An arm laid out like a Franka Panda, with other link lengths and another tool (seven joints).
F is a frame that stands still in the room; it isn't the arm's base.
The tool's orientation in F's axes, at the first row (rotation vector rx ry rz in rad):
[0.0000, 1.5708, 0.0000]
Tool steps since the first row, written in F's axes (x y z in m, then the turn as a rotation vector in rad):
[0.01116, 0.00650, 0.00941, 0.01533, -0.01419, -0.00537]
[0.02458, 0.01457, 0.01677, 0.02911, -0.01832, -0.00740]
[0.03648, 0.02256, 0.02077, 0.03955, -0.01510, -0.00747]
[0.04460, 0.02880, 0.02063, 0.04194, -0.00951, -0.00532]
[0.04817, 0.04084, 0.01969, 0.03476, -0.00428, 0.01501]
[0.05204, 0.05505, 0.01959, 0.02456, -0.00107, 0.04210]
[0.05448, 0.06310, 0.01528, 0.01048, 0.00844, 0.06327]
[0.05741, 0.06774, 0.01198, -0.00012, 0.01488, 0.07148]
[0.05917, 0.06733, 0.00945, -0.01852, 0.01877, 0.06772]
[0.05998, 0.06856, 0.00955, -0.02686, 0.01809, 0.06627]
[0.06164, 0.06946, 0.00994, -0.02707, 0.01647, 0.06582]
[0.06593, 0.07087, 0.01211, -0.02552, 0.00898, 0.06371]
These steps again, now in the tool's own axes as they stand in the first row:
[-0.00941, 0.00650, 0.01116, 0.00537, -0.01419, 0.01533]
[-0.01677, 0.01457, 0.02458, 0.00740, -0.01832, 0.02911]
[-0.02077, 0.02256, 0.03648, 0.00747, -0.01510, 0.03955]
[-0.02063, 0.02880, 0.04460, 0.00532, -0.00951, 0.04194]
[-0.01969, 0.04084, 0.04817, -0.01501, -0.00428, 0.03476]
[-0.01959, 0.05505, 0.05204, -0.04210, -0.00107, 0.02456]
[-0.01528, 0.06310, 0.05448, -0.06327, 0.00844, 0.01048]
[-0.01198, 0.06774, 0.05741, -0.07148, 0.01488, -0.00012]
[-0.00945, 0.06733, 0.05917, -0.06772, 0.01877, -0.01852]
[-0.00955, 0.06856, 0.05998, -0.06627, 0.01809, -0.02686]
[-0.00994, 0.06946, 0.06164, -0.06582, 0.01647, -0.02707]
[-0.01211, 0.07087, 0.06593, -0.06371, 0.00898, -0.02552]

